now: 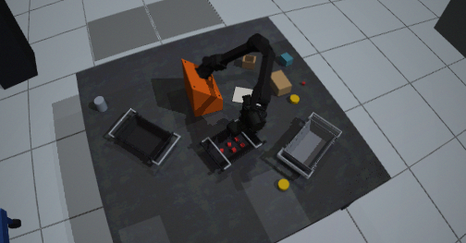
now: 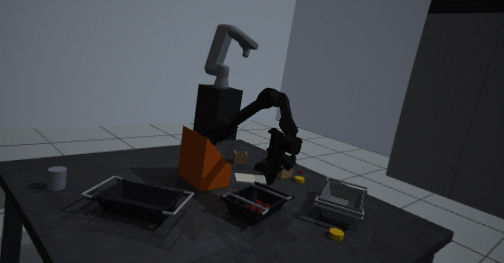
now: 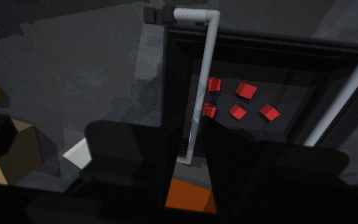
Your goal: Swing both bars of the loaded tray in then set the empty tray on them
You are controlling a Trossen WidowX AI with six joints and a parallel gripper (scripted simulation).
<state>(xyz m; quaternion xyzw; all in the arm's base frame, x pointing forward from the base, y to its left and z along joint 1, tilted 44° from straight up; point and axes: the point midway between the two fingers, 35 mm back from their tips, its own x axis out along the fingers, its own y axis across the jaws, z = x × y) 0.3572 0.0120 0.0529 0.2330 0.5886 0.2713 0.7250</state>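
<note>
Now: the black tray 430 mm to the right of my gripper tip, 220 mm behind it and 40 mm below it. Also, from my gripper tip: pale block 220 mm behind, 150 mm to the left, 80 mm below; then tan box 340 mm to the left, 200 mm behind, 60 mm below; then teal cube 490 mm to the left, 330 mm behind, 60 mm below.
</note>
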